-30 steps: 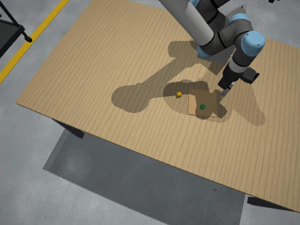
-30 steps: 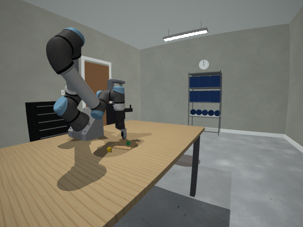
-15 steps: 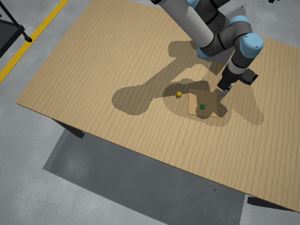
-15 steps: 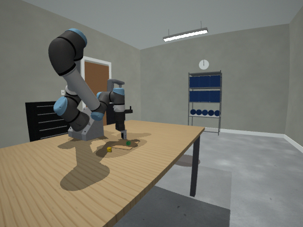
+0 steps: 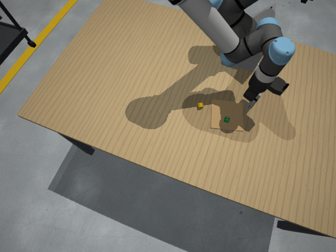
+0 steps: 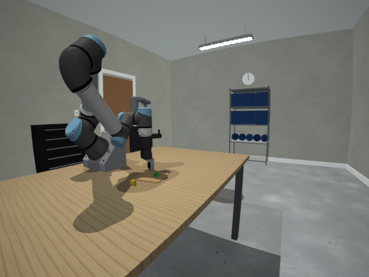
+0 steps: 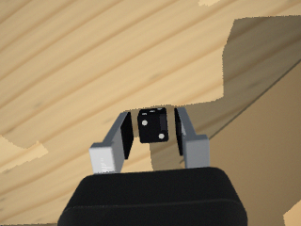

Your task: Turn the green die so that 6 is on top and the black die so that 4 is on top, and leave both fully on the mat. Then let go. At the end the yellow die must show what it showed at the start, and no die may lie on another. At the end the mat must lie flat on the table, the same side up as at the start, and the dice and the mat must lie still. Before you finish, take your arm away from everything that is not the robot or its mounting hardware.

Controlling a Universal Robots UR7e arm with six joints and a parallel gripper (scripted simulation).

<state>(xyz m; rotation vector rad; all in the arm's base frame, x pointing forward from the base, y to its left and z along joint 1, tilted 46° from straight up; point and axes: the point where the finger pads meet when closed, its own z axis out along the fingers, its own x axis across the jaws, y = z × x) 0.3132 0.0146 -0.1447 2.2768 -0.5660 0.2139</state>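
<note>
My gripper is now 1 cm above the black die. From my hand the other things lie so: green die: 11 cm ahead, 9 cm to the right, 1 cm below; yellow die: 7 cm ahead, 22 cm to the right, 1 cm below; tan mat: 8 cm ahead, 10 cm to the right, 2 cm below.
</note>
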